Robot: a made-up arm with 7 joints. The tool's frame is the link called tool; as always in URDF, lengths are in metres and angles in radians. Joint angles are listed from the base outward.
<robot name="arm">
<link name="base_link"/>
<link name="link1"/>
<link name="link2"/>
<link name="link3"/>
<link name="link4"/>
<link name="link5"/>
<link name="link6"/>
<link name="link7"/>
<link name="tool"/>
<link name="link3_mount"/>
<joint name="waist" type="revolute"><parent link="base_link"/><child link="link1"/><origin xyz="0.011 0.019 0.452"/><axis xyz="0 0 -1"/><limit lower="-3.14" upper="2.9"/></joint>
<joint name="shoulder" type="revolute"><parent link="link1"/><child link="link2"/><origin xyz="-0.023 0.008 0.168"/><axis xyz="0 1 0"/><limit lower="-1.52" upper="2.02"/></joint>
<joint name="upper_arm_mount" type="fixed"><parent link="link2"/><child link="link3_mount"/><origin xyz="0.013 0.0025 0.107"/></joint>
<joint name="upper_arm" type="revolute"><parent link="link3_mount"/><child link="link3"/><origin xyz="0.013 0.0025 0.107"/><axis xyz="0 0 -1"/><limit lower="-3.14" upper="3.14"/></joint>
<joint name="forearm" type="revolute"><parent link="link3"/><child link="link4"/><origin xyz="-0.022 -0.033 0.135"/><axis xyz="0 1 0"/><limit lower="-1.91" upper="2.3"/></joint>
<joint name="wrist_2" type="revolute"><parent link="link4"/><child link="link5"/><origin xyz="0.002 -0.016 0.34"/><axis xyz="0 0 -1"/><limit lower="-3.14" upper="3.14"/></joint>
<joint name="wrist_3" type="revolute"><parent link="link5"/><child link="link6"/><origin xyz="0.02 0.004 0.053"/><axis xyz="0 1 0"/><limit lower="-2.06" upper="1.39"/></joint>
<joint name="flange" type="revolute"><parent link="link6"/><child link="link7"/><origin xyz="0.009 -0.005 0.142"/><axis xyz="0 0 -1"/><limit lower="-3.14" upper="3.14"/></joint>
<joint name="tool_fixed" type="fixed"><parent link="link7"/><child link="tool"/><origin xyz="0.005 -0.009 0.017" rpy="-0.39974 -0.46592 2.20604"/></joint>
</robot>
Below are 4 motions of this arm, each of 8 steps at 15 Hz.
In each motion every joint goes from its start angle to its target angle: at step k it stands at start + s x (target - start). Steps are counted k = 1, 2, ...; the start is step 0. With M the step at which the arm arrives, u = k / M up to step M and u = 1 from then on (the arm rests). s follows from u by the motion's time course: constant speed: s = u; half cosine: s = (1 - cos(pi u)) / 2; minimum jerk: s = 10 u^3 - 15 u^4 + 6 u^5.
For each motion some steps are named. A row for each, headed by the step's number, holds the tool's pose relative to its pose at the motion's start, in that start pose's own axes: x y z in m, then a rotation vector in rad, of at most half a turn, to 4 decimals.
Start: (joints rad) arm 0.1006 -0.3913 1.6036 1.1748 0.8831 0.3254 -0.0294
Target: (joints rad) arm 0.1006 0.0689 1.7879 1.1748 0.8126 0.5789 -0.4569
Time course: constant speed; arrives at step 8
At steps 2, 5, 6, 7, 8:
2: 0.0154 0.0191 -0.0196 0.0189 -0.0632 -0.0265
5: 0.0371 0.0490 -0.0528 0.0222 -0.1751 -0.0502
6: 0.0441 0.0592 -0.0651 0.0165 -0.2156 -0.0529
7: 0.0511 0.0695 -0.0780 0.0073 -0.2571 -0.0528
8: 0.0581 0.0798 -0.0916 -0.0052 -0.2992 -0.0496

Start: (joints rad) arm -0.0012 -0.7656 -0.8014 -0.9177 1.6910 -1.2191 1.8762
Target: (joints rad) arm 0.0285 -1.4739 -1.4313 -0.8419 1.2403 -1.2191 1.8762
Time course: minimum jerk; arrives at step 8
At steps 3, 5, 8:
3: 0.0013 -0.1115 -0.0215 0.3310 -0.0197 -0.1517
5: -0.0228 -0.2531 -0.0633 0.8882 -0.1333 -0.3757
8: -0.0427 -0.3145 -0.0844 1.2348 -0.2491 -0.4871

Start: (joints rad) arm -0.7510 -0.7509 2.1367 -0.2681 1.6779 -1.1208 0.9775
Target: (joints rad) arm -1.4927 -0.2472 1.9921 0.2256 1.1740 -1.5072 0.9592
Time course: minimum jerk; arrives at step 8
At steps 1, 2, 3, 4, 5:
1: 0.0038 0.0033 0.0073 0.0001 -0.0260 0.0112
2: 0.0214 0.0214 0.0474 0.0010 -0.1681 0.0702
3: 0.0396 0.0553 0.1275 0.0048 -0.4492 0.1766
4: 0.0324 0.0938 0.2282 0.0144 -0.8202 0.2964
5: -0.0047 0.1229 0.3162 0.0304 -1.1926 0.3932

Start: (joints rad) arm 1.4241 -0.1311 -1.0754 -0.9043 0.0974 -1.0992 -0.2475
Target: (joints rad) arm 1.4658 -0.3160 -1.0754 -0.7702 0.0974 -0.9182 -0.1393
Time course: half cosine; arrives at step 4
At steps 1, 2, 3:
1: 0.0040 -0.0168 -0.0074 0.0200 -0.0251 -0.0101
2: 0.0160 -0.0570 -0.0270 0.0735 -0.0815 -0.0345
3: 0.0316 -0.0963 -0.0492 0.1341 -0.1314 -0.0586

